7 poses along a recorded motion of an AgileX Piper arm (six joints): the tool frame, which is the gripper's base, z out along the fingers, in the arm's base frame.
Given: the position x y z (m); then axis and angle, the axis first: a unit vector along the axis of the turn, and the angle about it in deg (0 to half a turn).
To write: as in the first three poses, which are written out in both.
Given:
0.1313 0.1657 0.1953 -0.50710 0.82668 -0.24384 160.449
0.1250 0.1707 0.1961 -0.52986 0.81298 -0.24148 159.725
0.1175 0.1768 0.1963 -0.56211 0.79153 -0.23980 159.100
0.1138 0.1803 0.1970 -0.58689 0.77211 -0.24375 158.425
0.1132 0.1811 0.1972 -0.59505 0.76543 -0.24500 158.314
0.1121 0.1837 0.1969 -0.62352 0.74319 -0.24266 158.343
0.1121 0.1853 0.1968 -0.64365 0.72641 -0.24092 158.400
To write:
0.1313 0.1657 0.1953 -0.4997 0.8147 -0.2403 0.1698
0.1250 0.1707 0.1961 -0.5216 0.8003 -0.2377 0.1760
0.1175 0.1768 0.1963 -0.5528 0.7784 -0.2358 0.1814
0.1138 0.1803 0.1970 -0.5765 0.7585 -0.2394 0.1872
0.1132 0.1811 0.1972 -0.5844 0.7518 -0.2406 0.1881
0.1121 0.1837 0.1969 -0.6124 0.7300 -0.2383 0.1879
0.1121 0.1853 0.1968 -0.6322 0.7135 -0.2367 0.1874

